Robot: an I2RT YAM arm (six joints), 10 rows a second.
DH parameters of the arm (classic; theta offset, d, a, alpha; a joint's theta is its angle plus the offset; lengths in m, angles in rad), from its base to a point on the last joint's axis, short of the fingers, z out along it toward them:
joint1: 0 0.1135 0.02 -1.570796
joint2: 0 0 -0.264 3.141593
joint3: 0.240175 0 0.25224 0
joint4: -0.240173 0 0.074 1.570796
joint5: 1.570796 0 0 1.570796
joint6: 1.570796 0.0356 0 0
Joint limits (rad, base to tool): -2.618..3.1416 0..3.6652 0..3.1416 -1.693..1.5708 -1.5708..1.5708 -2.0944..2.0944
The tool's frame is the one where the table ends.
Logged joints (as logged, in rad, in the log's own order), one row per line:
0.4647 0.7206 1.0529 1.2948 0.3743 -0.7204
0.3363 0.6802 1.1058 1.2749 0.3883 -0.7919
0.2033 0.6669 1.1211 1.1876 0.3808 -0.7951
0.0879 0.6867 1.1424 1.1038 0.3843 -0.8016
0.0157 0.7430 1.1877 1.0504 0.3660 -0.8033
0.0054 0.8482 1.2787 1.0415 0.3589 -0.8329
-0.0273 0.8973 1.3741 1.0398 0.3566 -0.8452
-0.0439 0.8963 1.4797 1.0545 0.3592 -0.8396
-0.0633 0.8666 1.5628 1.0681 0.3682 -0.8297
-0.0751 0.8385 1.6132 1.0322 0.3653 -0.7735
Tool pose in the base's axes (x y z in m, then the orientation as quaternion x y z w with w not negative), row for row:
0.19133 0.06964 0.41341 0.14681 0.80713 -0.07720 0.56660
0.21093 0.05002 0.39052 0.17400 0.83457 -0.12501 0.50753
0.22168 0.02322 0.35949 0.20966 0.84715 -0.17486 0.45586
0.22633 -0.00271 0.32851 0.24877 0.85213 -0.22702 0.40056
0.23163 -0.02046 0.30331 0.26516 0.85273 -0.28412 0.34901
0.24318 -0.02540 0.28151 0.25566 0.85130 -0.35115 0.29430
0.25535 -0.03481 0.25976 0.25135 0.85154 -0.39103 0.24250
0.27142 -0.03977 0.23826 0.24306 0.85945 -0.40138 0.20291
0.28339 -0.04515 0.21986 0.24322 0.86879 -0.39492 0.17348
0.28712 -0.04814 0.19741 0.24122 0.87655 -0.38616 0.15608
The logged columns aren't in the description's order. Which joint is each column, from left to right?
Columns, left to right: joint1, joint5, joint2, joint3, joint6, joint4.
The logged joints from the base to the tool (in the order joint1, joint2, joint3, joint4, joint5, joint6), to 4 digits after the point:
0.4647 1.0529 1.2948 -0.7204 0.7206 0.3743
0.3363 1.1058 1.2749 -0.7919 0.6802 0.3883
0.2033 1.1211 1.1876 -0.7951 0.6669 0.3808
0.0879 1.1424 1.1038 -0.8016 0.6867 0.3843
0.0157 1.1877 1.0504 -0.8033 0.7430 0.3660
0.0054 1.2787 1.0415 -0.8329 0.8482 0.3589
-0.0273 1.3741 1.0398 -0.8452 0.8973 0.3566
-0.0439 1.4797 1.0545 -0.8396 0.8963 0.3592
-0.0633 1.5628 1.0681 -0.8297 0.8666 0.3682
-0.0751 1.6132 1.0322 -0.7735 0.8385 0.3653

